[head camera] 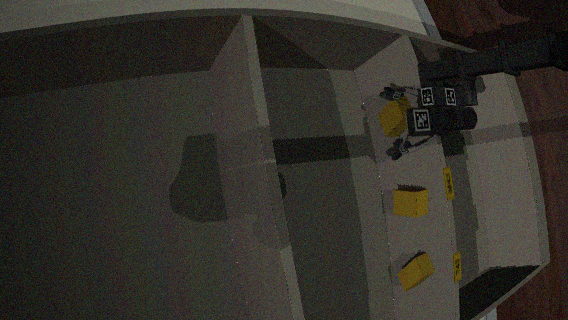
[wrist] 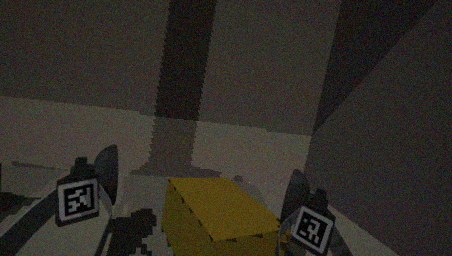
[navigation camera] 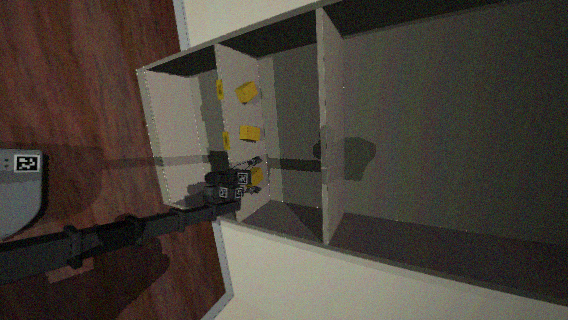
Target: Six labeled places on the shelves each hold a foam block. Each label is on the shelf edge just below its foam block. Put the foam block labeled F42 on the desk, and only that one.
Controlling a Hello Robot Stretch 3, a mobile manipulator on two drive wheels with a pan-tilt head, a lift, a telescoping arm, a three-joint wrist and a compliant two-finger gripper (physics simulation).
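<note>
A yellow foam block (head camera: 392, 120) (navigation camera: 257, 176) (wrist: 220, 207) stands on the shelf at the end near the side wall. My gripper (head camera: 395, 121) (navigation camera: 255, 175) (wrist: 204, 176) is open around it, a finger on each side. In the wrist view the block is close to the right finger, with a gap to the left one. The label below this block is hidden behind the gripper, so I cannot read whether it is F42. Two more yellow blocks, a middle one (head camera: 410, 202) (navigation camera: 249, 133) and a far one (head camera: 416, 271) (navigation camera: 246, 92), stand on the same shelf. The desk does not show.
The middle block's label (head camera: 448, 183) (navigation camera: 226, 140) seems to read M43, the far block's label (head camera: 457, 266) (navigation camera: 219, 89) T43. An upper shelf board (head camera: 250, 50) (navigation camera: 321, 100) spans the unit. The side wall (wrist: 395, 150) stands right of the gripper. My arm (navigation camera: 155, 226) reaches in past the unit's edge.
</note>
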